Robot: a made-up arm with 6 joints. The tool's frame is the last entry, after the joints. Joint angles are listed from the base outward. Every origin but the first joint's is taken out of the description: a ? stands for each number. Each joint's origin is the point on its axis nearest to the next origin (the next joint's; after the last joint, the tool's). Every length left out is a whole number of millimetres.
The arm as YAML. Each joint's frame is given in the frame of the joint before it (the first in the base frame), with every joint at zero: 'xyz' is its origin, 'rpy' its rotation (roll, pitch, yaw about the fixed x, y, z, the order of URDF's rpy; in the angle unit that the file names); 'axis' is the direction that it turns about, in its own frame. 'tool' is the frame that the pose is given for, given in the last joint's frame.
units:
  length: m
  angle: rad
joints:
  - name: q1
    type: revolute
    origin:
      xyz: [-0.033, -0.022, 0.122]
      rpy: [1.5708, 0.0, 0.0]
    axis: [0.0, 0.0, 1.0]
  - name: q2
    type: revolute
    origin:
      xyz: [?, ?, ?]
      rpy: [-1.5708, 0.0, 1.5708]
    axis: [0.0, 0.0, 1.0]
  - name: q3
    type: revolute
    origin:
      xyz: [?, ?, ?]
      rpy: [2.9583, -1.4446, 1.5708]
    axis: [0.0, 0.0, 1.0]
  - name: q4
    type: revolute
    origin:
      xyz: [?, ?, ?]
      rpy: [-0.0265, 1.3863, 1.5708]
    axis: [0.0, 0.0, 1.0]
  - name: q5
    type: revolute
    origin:
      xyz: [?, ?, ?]
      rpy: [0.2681, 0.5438, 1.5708]
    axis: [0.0, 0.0, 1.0]
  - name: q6
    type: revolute
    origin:
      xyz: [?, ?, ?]
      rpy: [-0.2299, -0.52, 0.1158]
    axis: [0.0, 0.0, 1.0]
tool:
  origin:
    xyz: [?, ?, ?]
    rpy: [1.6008, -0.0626, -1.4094]
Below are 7 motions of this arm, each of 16 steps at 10 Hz.
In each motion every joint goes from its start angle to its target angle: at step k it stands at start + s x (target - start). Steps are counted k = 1, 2, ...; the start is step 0. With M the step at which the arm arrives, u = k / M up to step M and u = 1 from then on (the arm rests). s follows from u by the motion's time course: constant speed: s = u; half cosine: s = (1 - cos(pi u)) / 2; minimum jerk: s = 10 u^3 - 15 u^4 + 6 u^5.
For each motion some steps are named. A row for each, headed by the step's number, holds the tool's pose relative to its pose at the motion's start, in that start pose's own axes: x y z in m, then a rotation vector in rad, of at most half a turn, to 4 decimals.
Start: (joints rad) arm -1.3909 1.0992 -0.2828 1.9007 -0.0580 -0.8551
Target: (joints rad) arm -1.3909 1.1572 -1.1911 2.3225 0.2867 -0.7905
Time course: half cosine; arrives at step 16
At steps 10, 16:
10: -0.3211 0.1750 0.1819 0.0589 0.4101 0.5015
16: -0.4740 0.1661 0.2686 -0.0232 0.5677 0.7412

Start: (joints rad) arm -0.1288 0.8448 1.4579 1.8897 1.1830 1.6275
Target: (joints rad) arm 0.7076 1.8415 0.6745 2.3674 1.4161 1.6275
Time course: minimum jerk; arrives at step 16
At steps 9, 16:
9: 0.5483 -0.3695 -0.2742 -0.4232 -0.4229 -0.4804
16: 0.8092 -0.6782 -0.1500 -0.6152 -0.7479 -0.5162

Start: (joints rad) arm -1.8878 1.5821 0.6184 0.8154 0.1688 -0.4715
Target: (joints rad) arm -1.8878 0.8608 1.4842 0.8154 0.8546 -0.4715
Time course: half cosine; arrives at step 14
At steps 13, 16:
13: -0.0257 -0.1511 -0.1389 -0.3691 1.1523 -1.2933
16: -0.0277 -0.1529 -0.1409 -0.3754 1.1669 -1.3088

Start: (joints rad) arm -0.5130 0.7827 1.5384 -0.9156 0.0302 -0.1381
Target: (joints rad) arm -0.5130 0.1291 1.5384 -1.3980 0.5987 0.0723
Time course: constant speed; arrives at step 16
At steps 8, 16:
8: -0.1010 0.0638 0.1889 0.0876 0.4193 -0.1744
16: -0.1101 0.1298 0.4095 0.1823 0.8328 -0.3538

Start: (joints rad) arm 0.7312 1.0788 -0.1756 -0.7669 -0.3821 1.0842
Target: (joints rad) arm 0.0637 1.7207 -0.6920 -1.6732 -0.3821 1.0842
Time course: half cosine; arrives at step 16
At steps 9, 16:
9: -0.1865 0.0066 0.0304 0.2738 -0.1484 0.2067
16: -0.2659 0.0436 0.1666 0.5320 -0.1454 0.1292

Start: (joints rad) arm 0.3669 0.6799 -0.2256 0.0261 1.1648 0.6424
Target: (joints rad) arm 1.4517 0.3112 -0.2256 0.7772 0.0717 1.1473
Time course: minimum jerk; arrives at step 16
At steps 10, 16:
10: -0.3016 -0.2105 0.1678 -0.3330 0.0879 0.6633
16: -0.3503 -0.3440 0.2513 -0.5031 0.1001 0.9278

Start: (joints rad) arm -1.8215 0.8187 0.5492 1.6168 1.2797 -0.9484
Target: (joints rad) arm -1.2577 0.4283 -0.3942 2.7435 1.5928 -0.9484
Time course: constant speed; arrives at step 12
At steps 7, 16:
7: -0.3845 -0.2820 0.1017 -0.5438 0.3730 0.6339
16: -0.4982 -0.6289 0.0891 -1.0839 0.1982 0.9098

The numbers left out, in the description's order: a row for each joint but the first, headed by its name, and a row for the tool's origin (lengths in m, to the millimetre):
q2: -0.105 0.07 0.0
q3: 0.014 0.065 0.0
q4: -0.354 0.343 0.0
q5: 0.099 -0.223 0.0
q6: -0.022 0.018 0.0
tool: 0.224 0.212 0.0

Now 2 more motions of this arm.
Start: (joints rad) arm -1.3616 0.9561 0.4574 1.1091 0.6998 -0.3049
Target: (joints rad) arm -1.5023 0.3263 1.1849 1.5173 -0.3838 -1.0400
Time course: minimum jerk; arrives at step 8
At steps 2, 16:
2: 0.0856 -0.0184 -0.0105 -0.0106 -0.0816 -0.0449
16: 0.5510 -0.4928 -0.2876 -0.2978 -0.5774 -0.2533

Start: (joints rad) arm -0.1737 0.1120 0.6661 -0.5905 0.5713 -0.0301
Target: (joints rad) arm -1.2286 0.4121 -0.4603 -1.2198 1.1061 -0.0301
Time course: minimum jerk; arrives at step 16
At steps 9, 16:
9: -0.1569 0.0285 -0.0523 0.2758 -0.0600 0.2174
16: -0.2916 0.0012 -0.0499 0.4404 0.0748 0.3145

